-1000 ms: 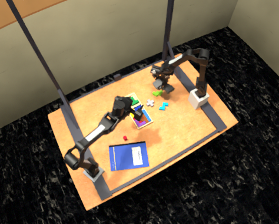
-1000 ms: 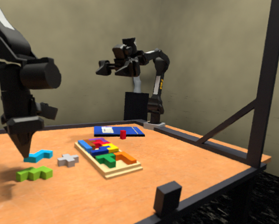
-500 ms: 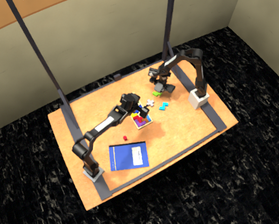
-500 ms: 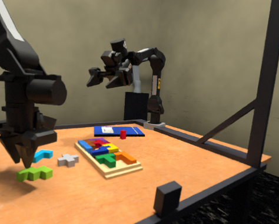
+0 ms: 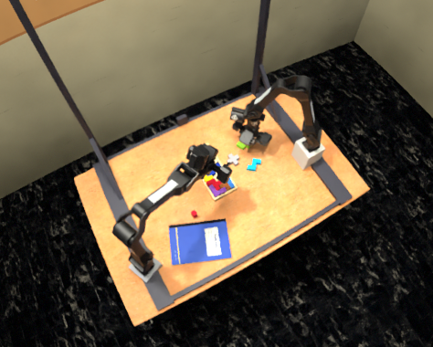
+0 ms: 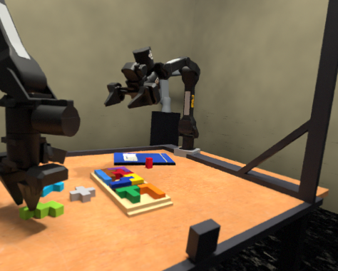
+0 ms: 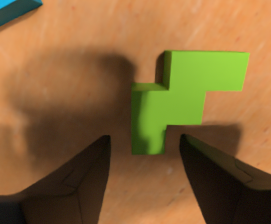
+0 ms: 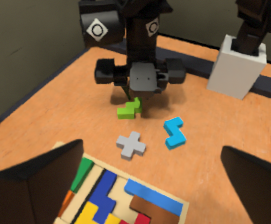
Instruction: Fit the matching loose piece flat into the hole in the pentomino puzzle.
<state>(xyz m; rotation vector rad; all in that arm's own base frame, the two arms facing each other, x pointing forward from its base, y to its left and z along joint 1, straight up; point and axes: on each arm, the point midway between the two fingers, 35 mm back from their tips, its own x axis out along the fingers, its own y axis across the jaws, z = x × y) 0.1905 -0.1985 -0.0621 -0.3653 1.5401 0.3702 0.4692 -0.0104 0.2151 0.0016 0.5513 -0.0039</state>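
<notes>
My left hand is 1 cm past the lime green piece, 3 cm to the left of it and 4 cm above it. From my left hand the other things lie so: grey cross piece (3 cm ahead, 13 cm to the right, 4 cm below); red block (15 cm ahead, 43 cm to the right, 3 cm below); cyan piece (10 cm ahead, 6 cm to the right, 4 cm below).
</notes>
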